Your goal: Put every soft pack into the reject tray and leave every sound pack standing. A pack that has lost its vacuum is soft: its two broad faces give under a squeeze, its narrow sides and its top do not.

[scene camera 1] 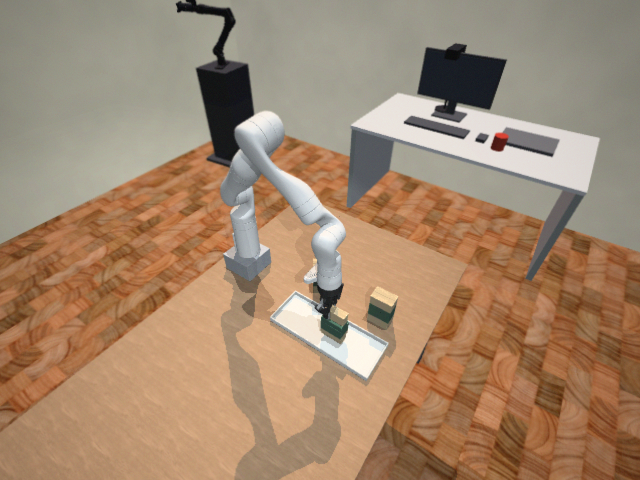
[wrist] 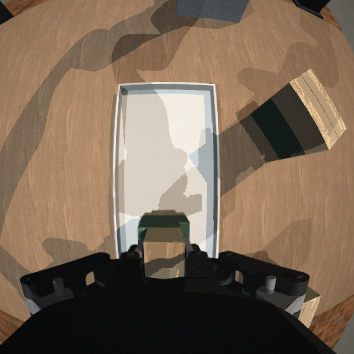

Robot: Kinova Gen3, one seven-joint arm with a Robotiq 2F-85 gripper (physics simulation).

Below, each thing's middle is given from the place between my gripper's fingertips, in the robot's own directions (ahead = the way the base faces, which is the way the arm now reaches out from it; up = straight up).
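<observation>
My hand is 110 mm above the white reject tray (scene camera 1: 360,352), and 10 mm past it.
</observation>
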